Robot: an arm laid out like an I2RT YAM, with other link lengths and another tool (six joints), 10 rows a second.
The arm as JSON. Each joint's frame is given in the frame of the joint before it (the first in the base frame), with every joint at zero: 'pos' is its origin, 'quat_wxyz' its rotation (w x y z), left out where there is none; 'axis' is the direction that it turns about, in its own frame. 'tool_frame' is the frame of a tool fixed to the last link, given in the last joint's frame.
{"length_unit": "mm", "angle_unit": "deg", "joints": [
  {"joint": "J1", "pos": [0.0, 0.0, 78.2], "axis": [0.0, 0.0, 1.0]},
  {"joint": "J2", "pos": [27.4, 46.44, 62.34], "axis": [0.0, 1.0, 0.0]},
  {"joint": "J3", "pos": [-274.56, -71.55, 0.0], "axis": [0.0, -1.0, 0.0]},
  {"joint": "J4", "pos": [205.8, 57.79, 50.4], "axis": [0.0, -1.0, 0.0]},
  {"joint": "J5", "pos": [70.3, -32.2, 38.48], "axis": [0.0, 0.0, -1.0]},
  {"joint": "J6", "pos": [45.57, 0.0, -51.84], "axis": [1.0, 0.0, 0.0]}
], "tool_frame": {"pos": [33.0, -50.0, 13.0], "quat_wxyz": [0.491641, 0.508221, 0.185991, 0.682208]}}
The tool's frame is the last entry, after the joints.
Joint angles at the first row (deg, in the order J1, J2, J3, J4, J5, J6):
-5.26, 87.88, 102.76, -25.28, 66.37, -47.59
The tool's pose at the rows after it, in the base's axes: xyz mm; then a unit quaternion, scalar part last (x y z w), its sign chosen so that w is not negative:
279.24 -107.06 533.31 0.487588 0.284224 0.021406 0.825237
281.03 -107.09 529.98 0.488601 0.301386 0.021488 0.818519
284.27 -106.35 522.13 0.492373 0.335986 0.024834 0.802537
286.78 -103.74 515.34 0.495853 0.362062 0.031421 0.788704
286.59 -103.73 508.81 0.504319 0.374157 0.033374 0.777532
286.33 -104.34 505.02 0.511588 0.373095 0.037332 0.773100
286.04 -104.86 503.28 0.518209 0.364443 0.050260 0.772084
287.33 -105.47 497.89 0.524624 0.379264 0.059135 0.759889
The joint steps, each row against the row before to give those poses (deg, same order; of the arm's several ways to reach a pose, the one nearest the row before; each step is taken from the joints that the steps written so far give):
0.02, -0.01, 0.00, -0.35, -0.26, 0.02
0.01, 0.01, 0.00, -2.01, -0.99, 0.15
0.17, 0.00, 0.04, -4.59, -2.16, 0.92
0.55, 0.00, 0.00, -3.67, -1.71, 1.14
0.11, 0.06, 0.01, -3.39, -0.91, 2.14
0.00, 0.15, -0.03, -1.50, -0.46, 1.96
0.00, 0.05, 0.00, -0.38, -0.92, 2.06
-0.14, 0.04, 0.00, -2.29, -2.10, 1.05

